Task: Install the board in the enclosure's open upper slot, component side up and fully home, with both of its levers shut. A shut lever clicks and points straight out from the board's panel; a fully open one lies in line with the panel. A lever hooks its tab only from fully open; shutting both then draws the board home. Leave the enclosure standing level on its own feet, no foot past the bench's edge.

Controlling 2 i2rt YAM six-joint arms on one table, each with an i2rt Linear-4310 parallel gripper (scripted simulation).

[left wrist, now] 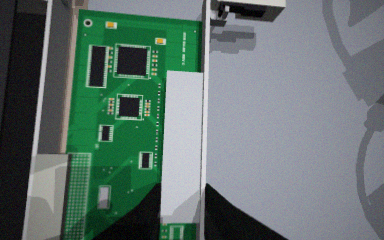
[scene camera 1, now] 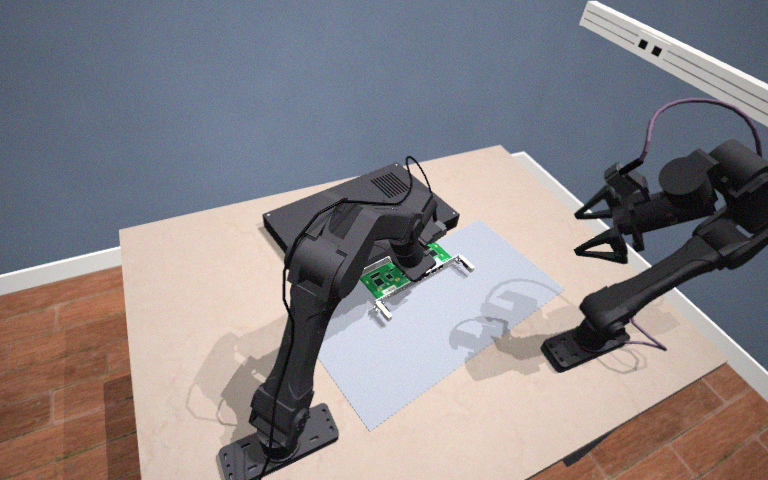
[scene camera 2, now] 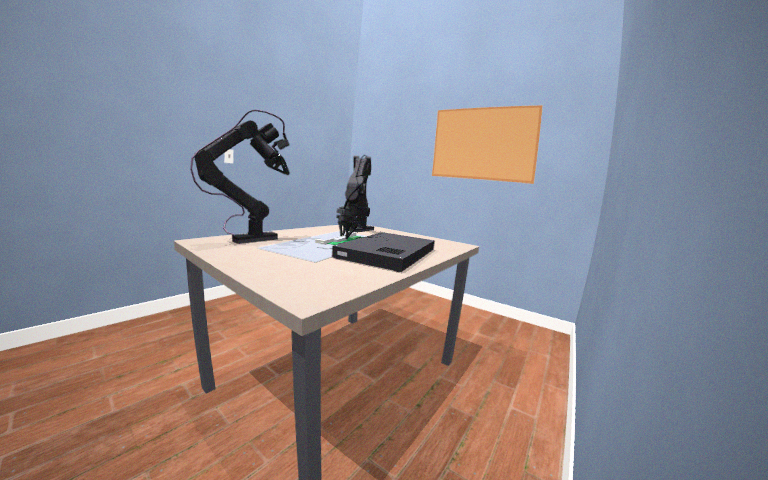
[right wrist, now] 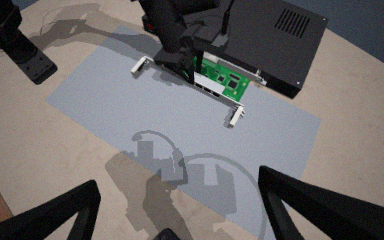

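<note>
My left gripper is in sight, and you'd also find it in the left wrist view and the right wrist view. I can see my right gripper too, and the right wrist view has it as well. Then there's a black enclosure, and I can see a mat.
</note>
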